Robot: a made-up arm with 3 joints.
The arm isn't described. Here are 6 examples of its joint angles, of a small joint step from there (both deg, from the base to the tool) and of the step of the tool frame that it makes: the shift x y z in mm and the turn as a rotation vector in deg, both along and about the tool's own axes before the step.
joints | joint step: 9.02 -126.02 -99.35 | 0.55 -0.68 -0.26
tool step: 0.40 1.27 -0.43 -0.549 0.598 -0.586
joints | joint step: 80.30 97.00 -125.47 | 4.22 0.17 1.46
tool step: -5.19 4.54 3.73 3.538 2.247 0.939
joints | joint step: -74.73 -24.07 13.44 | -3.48 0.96 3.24
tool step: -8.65 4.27 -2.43 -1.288 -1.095 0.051
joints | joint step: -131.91 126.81 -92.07 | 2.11 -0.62 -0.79
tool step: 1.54 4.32 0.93 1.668 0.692 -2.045
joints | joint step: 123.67 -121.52 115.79 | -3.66 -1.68 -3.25
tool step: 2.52 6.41 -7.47 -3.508 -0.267 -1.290
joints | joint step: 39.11 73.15 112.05 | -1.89 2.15 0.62
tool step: 1.90 3.02 6.78 2.500 1.296 0.106
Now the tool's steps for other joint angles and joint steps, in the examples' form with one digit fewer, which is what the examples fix.
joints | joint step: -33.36 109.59 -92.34 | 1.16 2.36 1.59
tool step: -1.9 0.6 0.7 1.15 -2.33 1.18
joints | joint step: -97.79 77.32 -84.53 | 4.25 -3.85 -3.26
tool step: 4.3 10.0 2.3 4.36 3.56 -2.19
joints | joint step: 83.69 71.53 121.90 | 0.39 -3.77 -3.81
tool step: 3.4 2.4 -8.5 -2.20 -3.08 -3.67
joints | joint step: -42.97 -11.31 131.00 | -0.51 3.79 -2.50
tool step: 5.0 2.9 8.3 2.36 2.97 -3.00
